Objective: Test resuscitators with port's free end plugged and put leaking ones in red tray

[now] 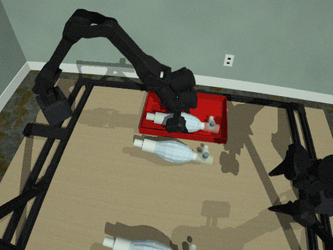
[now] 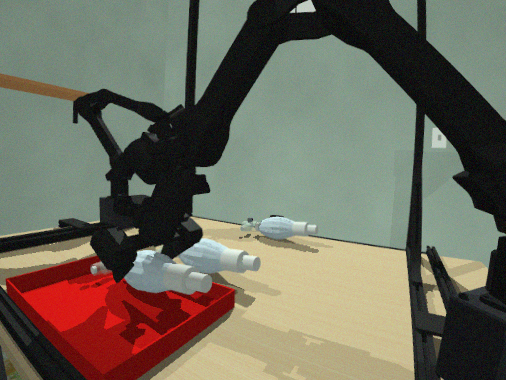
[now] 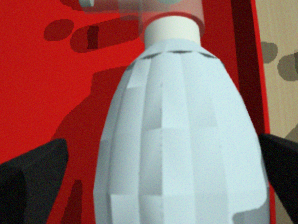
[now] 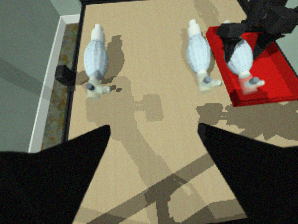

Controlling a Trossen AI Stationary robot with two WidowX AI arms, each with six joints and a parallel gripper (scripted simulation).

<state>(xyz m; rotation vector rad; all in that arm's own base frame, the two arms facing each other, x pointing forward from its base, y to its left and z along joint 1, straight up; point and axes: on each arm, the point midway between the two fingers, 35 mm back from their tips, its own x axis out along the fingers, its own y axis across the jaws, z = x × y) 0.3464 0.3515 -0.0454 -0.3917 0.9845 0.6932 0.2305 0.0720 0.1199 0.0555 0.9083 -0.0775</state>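
My left hand is 6 cm short of the red tray, 1 cm to the right of it and 5 cm above it.
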